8 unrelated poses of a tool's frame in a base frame.
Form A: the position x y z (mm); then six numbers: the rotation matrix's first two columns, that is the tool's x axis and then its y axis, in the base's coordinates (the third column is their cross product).
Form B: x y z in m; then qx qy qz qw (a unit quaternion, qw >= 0). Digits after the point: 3 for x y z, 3 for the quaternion.
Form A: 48, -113, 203, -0.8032, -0.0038, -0.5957, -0.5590, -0.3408, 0.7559
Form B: 0.048, -0.113, 0.203, -0.258, 0.546, 0.777, 0.179
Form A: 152, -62, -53, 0.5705, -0.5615, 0.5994, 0.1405, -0.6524, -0.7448
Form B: 0.152, -0.062, -0.053, -0.793, 0.133, -0.444, 0.395
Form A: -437, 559, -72, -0.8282, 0.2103, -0.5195, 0.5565, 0.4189, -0.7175
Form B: -0.437, 0.559, -0.072, 0.233, 0.823, -0.486, 0.178
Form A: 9, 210, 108, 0.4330, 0.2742, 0.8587, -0.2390, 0.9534, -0.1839
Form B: 0.009, 0.210, 0.108, -0.017, -0.510, 0.152, 0.846
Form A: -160, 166, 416, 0.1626, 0.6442, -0.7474, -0.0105, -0.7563, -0.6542
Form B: -0.160, 0.166, 0.416, -0.713, -0.222, 0.608, 0.269
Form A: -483, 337, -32, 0.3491, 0.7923, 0.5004, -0.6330, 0.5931, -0.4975
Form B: -0.483, 0.337, -0.032, -0.109, -0.366, 0.438, 0.814
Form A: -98, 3, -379, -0.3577, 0.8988, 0.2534, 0.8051, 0.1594, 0.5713
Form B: -0.098, 0.003, -0.379, 0.562, 0.758, 0.323, 0.072
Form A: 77, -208, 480, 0.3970, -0.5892, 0.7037, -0.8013, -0.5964, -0.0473
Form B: 0.077, -0.208, 0.480, 0.822, -0.423, 0.350, 0.151
